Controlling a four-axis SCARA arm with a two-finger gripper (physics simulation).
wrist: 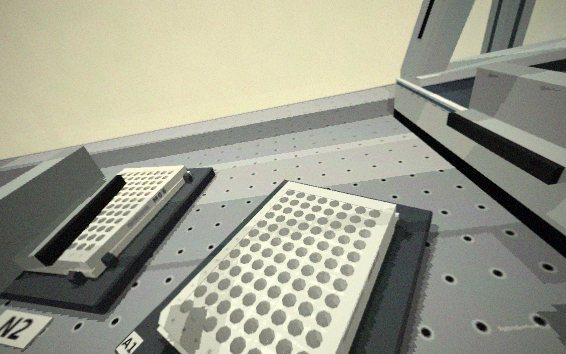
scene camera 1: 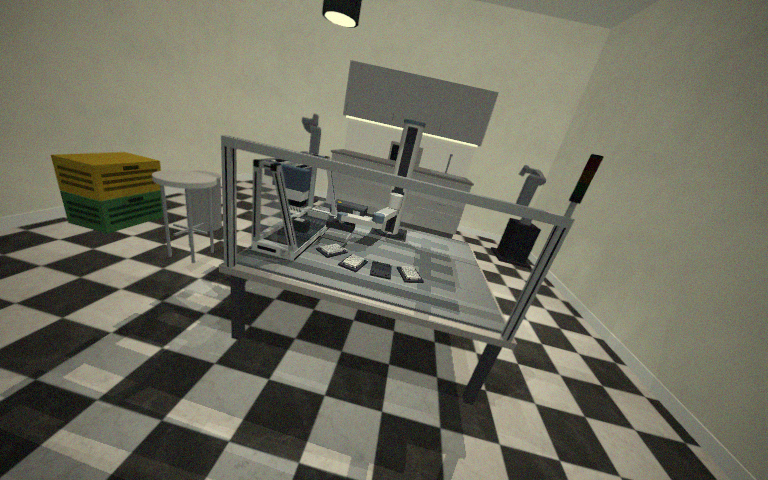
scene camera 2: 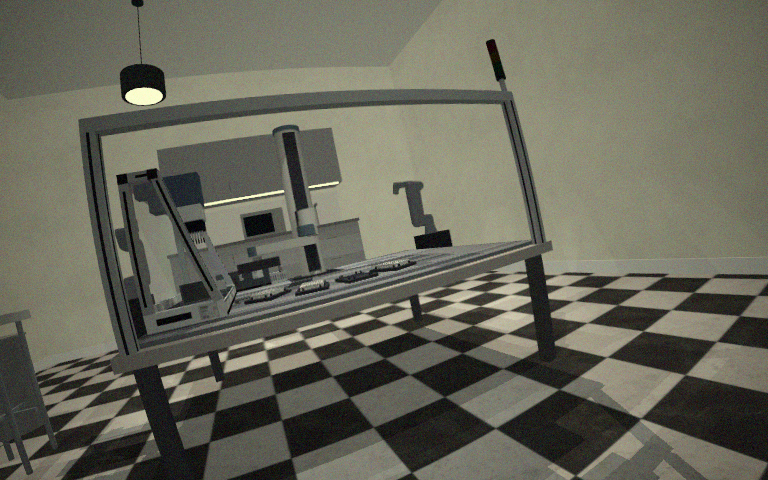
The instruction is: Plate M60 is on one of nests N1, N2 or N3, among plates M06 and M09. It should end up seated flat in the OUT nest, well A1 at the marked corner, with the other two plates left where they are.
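Seen in the pictures: gripper, fingertip midpoint: [wrist: 274,132] [scene camera 1: 333,237] [scene camera 2: 262,273]; arm's base, link origin: [scene camera 1: 388,233].
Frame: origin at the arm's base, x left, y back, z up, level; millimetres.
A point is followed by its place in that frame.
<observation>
My gripper [scene camera 1: 338,233] @[x -309, y -626, z 111 mm] [scene camera 2: 260,277] @[x -309, y -626, z 111 mm] [wrist: 274,132] @[x -309, y -626, z 111 mm] is open, with nothing between its fingers, held above the deck by the N3 plate. In the wrist view, plate M06 [wrist: 132,207] @[x -165, y -700, z 37 mm] lies on nest N2 [wrist: 90,295] @[x -170, y -625, z 25 mm], partly hidden by the left finger. A white plate [wrist: 285,260] @[x -300, y -619, z 39 mm] lies on the adjoining dark nest [wrist: 417,225] @[x -384, y -643, z 25 mm], which carries an A1 tag; its name does not show, and its near end is cut off. In the scene views, a dark nest [scene camera 1: 380,270] @[x 31, y -731, z 25 mm] [scene camera 2: 357,275] @[x 42, y -709, z 25 mm] holds no plate. Another plate [scene camera 1: 409,273] @[x 204, y -700, z 37 mm] [scene camera 2: 394,264] @[x 191, y -743, z 35 mm] lies beyond it, name unreadable.
A gantry frame [scene camera 1: 283,209] @[x -532, y -849, z 296 mm] [scene camera 2: 189,240] @[x -516, y -850, z 269 mm] stands on the deck beside the row of nests; its base also shows at the right of the wrist view [wrist: 430,107] @[x -450, y -765, z 51 mm]. A guard frame's top rail [scene camera 1: 368,178] @[x -89, y -1044, z 587 mm] [scene camera 2: 305,101] @[x -110, y -1044, z 592 mm] spans the table's front edge.
</observation>
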